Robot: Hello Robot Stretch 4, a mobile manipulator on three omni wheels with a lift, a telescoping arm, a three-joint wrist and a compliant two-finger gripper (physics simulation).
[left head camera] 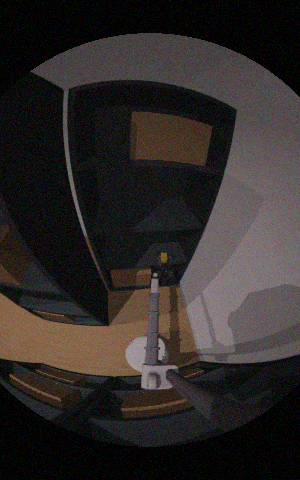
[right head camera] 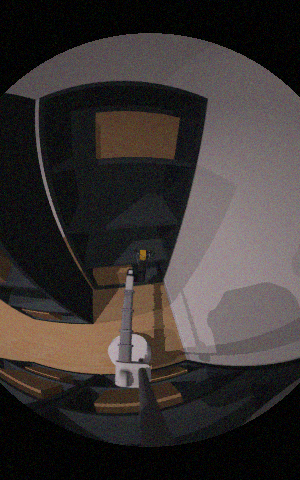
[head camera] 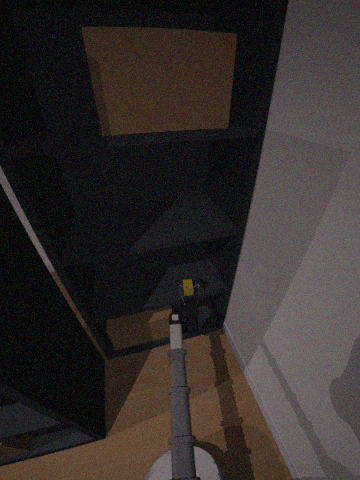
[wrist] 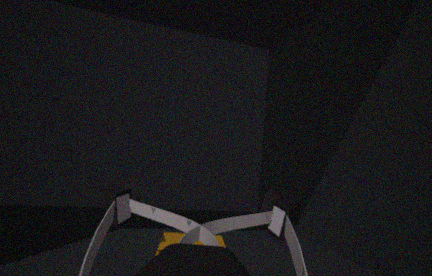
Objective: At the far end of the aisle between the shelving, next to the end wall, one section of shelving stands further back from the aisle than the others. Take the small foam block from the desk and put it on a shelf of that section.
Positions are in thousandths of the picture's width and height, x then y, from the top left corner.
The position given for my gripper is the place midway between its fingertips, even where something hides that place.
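A set-back shelving section (head camera: 335, 455) (left head camera: 438, 434) (right head camera: 355, 432) (wrist: 485, 408) is visible, along with a cardboard box (head camera: 404, 168). My gripper (wrist: 469, 716) is visible as well.
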